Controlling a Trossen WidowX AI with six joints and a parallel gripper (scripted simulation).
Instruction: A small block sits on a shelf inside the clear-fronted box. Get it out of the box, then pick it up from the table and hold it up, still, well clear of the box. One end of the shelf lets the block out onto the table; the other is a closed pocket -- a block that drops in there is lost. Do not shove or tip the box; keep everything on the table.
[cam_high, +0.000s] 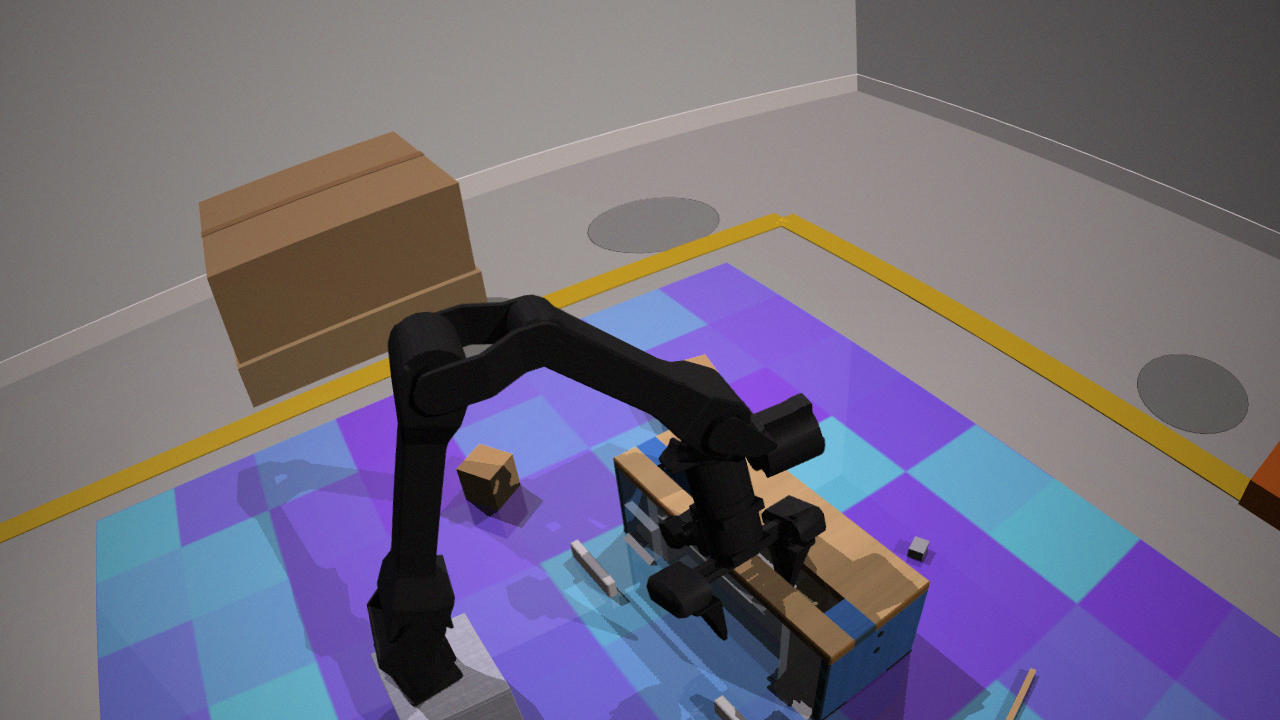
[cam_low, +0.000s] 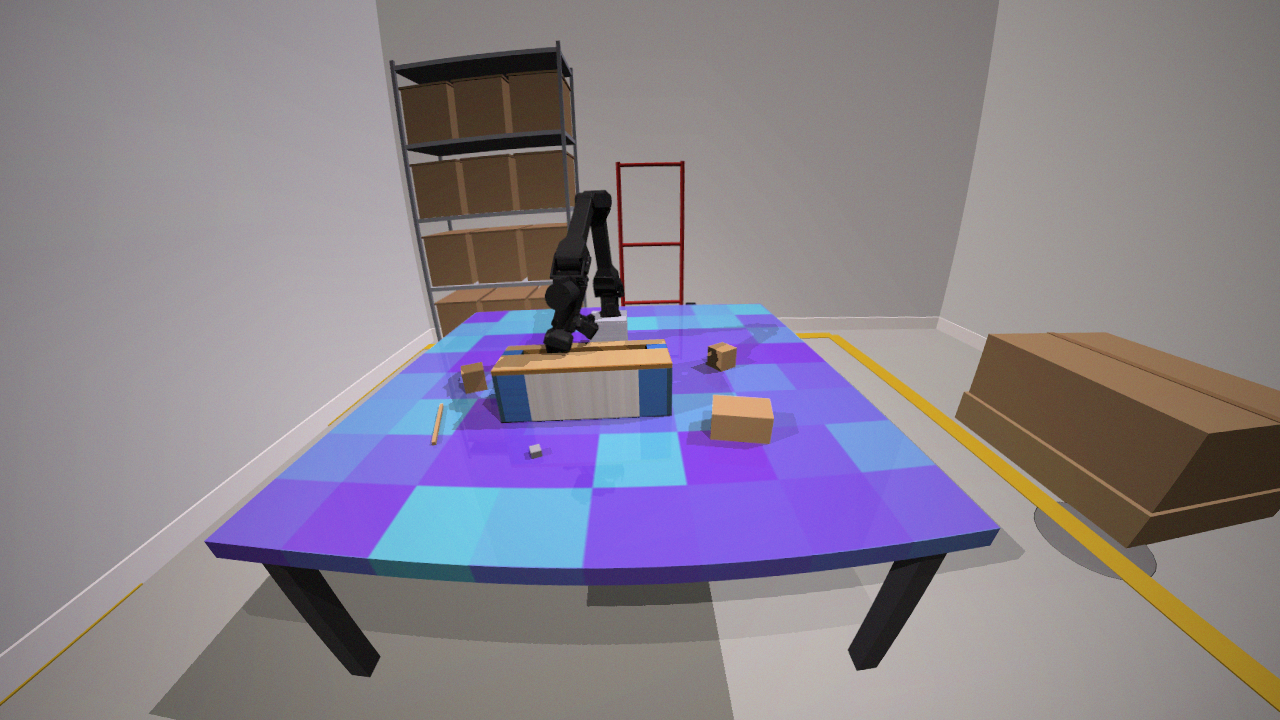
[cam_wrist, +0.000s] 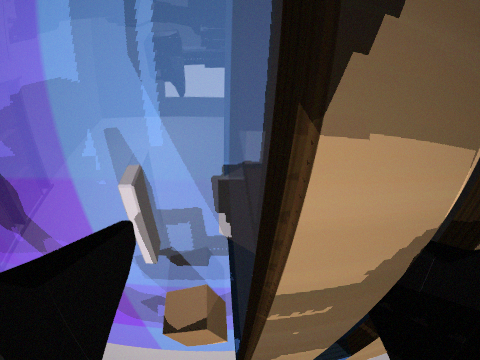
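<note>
Right now my gripper tip is 5 cm short of the tan block and 3 cm to the left of it. Round my gripper tip: clear-fronted box 7 cm to the left, 4 cm ahead, 2 cm below; then flat carton 38 cm to the left, 26 cm ahead, 6 cm below; then wooden stick 28 cm to the right, 11 cm ahead, 8 cm below.
</note>
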